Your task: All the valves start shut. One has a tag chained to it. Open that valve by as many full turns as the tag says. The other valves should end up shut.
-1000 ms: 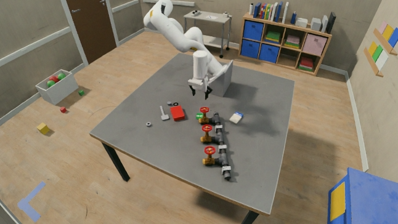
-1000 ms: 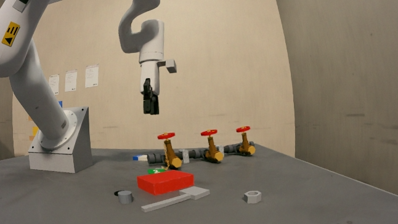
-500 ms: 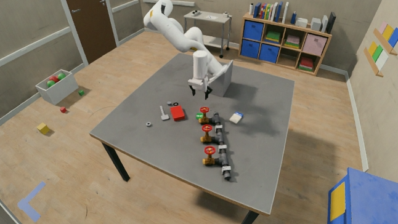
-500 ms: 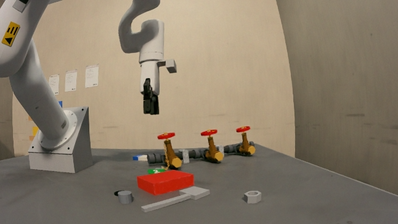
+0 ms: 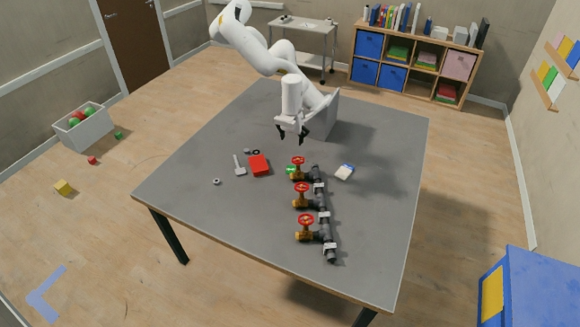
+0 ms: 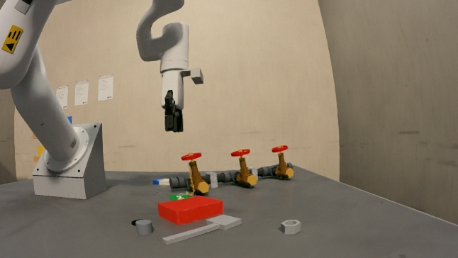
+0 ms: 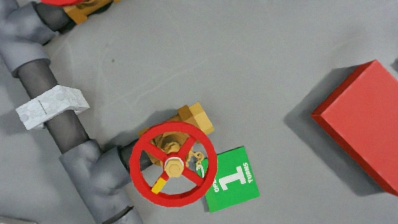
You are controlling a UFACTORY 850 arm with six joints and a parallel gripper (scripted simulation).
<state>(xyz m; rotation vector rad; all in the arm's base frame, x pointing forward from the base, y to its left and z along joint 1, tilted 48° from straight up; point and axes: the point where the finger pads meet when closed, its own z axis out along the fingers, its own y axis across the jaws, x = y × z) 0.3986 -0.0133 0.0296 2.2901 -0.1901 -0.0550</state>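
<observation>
Now: hand 10 mm to the right of the green tag and 200 mm above it. Round my hand: blue block: 70 mm behind, 260 mm to the left, 190 mm below; grey cylinder: 50 mm behind, 280 mm to the right, 190 mm below; red block: 40 mm ahead, 170 mm to the right, 180 mm below.
</observation>
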